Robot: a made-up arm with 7 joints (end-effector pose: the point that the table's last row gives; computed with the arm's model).
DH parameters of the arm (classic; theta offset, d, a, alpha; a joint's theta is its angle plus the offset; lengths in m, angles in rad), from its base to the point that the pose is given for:
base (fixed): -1.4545 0 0.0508 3.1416
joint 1: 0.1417 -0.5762 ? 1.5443
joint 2: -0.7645 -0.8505 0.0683 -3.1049
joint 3: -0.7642 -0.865 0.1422 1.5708
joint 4: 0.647 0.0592 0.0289 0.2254
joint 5: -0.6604 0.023 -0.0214 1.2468
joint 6: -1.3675 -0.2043 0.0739 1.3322
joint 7: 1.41 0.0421 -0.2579 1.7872
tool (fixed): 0.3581 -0.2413 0 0
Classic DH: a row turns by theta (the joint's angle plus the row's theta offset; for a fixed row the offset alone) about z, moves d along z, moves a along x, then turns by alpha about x.
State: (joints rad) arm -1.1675 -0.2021 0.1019 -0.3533 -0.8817 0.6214 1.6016
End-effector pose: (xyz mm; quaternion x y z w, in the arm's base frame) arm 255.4 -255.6 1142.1 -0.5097 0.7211 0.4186 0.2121
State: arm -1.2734 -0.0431 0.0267 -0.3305 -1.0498 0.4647 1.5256
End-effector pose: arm 377.8 -285.4 1048.2 -0.5544 0.6044 0.5521 0.1497
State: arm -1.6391 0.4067 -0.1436 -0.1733 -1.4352 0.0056 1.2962
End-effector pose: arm 637.1 -208.5 613.9 0.4364 -0.2380 -0.8674 0.0206
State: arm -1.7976 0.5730 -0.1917 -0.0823 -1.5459 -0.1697 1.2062
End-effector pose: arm 643.1 -135.4 423.3 0.3175 -0.1321 -0.9355 0.0810
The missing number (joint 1, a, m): -0.0457
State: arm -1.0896 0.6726 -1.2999 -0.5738 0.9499 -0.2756 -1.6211
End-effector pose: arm -154.7 162.2 555.5 0.5518 -0.1332 -0.1758 0.8043
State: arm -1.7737 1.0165 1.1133 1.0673 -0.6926 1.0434 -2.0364
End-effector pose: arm 202.2 113.9 492.9 0.4437 -0.6242 0.1284 0.6301
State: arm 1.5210 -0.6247 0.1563 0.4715 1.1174 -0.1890 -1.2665
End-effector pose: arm -227.8 -147.1 542.8 -0.8619 0.0689 -0.4955 0.0833
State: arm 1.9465 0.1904 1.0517 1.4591 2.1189 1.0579 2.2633
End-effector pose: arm 83.9 -415.1 602.8 -0.4226 -0.6691 -0.3802 0.4787
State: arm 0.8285 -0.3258 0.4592 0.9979 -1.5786 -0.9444 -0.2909
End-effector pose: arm -474.3 -98.6 838.2 -0.5201 0.3657 0.2021 0.7449
